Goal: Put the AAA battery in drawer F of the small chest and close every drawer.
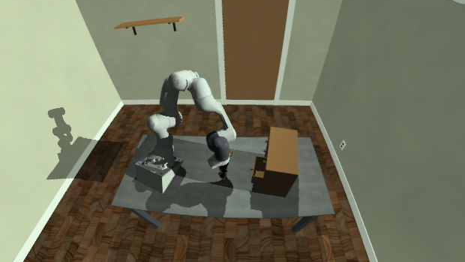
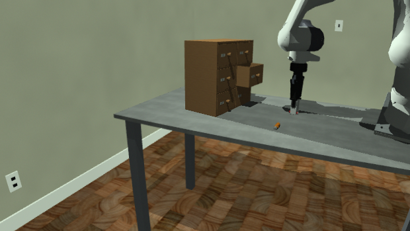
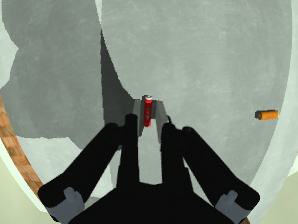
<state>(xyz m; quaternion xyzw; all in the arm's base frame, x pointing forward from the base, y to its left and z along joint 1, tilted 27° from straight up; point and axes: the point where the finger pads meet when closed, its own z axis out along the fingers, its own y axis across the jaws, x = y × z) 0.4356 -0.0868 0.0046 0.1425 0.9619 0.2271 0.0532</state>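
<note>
Right now my hand is 3 cm above the small red object. From my hand the other things lie so: orange AAA battery (21 cm to the left, 5 cm ahead, 3 cm below); drawer (27 cm ahead, 10 cm above, 4 cm to the right).
</note>
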